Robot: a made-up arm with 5 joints. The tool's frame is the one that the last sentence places.
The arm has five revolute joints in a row. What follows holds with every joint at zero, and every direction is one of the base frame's.
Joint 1 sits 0.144 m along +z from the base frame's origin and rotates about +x.
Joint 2 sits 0.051 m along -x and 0.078 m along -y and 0.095 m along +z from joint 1 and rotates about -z.
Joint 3 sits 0.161 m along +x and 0.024 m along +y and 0.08 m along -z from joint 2 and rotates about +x.
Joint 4 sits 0.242 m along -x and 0.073 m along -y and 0.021 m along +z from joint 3 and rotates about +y.
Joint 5 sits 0.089 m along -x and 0.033 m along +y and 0.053 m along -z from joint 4 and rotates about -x.
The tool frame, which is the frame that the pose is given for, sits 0.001 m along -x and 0.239 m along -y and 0.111 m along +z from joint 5; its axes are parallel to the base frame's.
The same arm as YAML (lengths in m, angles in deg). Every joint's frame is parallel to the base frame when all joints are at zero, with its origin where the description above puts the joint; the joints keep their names.
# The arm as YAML. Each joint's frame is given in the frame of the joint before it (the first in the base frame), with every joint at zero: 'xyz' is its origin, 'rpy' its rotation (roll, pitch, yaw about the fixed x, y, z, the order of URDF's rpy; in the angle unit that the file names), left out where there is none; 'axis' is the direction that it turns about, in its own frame. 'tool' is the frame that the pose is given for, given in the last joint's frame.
units:
  length: m
  angle: deg
joints:
  - name: joint 1
    type: revolute
    origin:
      xyz: [0.0, 0.0, 0.144]
    axis: "+x"
  - name: joint 2
    type: revolute
    origin:
      xyz: [-0.051, -0.078, 0.095]
    axis: "-z"
  - name: joint 3
    type: revolute
    origin:
      xyz: [0.161, 0.024, -0.08]
    axis: "+x"
  - name: joint 4
    type: revolute
    origin:
      xyz: [-0.242, -0.073, 0.021]
    axis: "+y"
  - name: joint 5
    type: revolute
    origin:
      xyz: [-0.089, 0.033, -0.053]
    axis: "-x"
tool:
  origin:
    xyz: [-0.001, -0.239, 0.111]

